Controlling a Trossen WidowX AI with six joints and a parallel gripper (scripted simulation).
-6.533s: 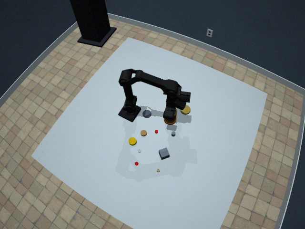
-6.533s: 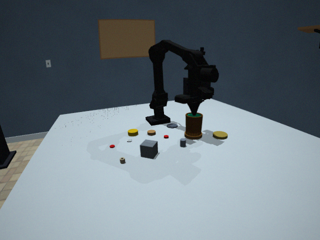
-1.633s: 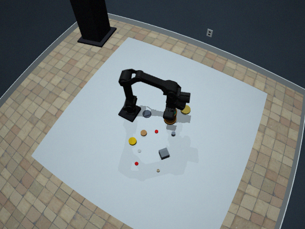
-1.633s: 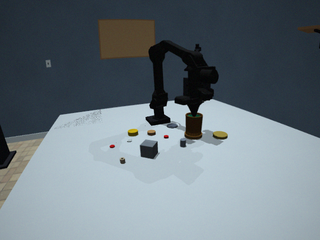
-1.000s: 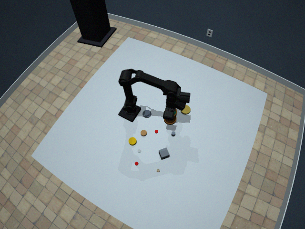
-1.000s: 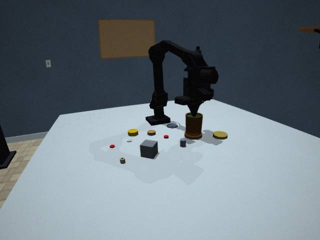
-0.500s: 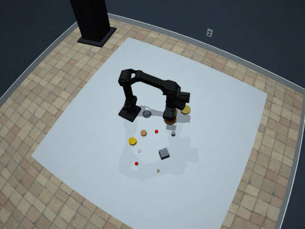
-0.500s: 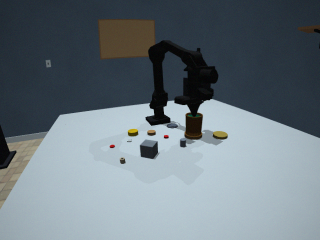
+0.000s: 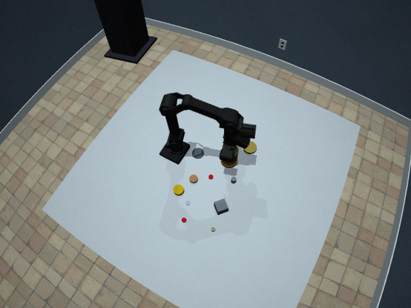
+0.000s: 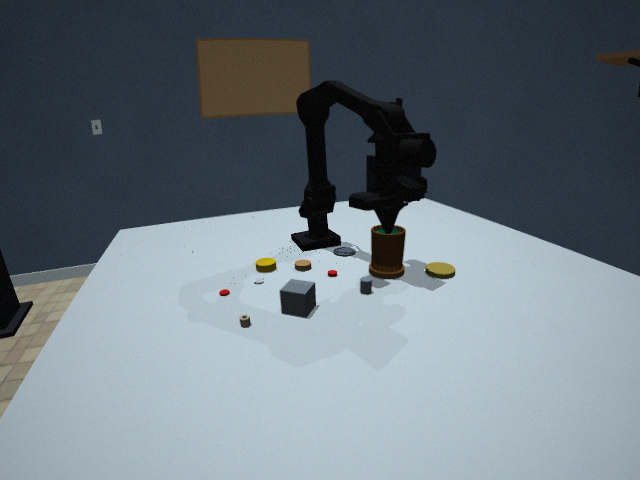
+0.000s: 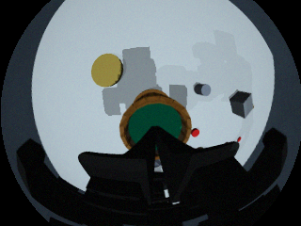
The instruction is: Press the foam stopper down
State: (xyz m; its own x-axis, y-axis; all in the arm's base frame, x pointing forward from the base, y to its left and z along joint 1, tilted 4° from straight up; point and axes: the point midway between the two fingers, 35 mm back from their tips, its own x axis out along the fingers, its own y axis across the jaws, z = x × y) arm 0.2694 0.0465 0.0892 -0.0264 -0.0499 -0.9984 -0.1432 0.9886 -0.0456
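Right now the green foam stopper is 50 mm below my hand. Also, from my hand: small grey cylinder (60 mm ahead, 100 mm to the right, 110 mm below); red button (50 mm behind, 120 mm to the right, 120 mm below); olive disc (70 mm ahead, 100 mm to the left, 120 mm below).
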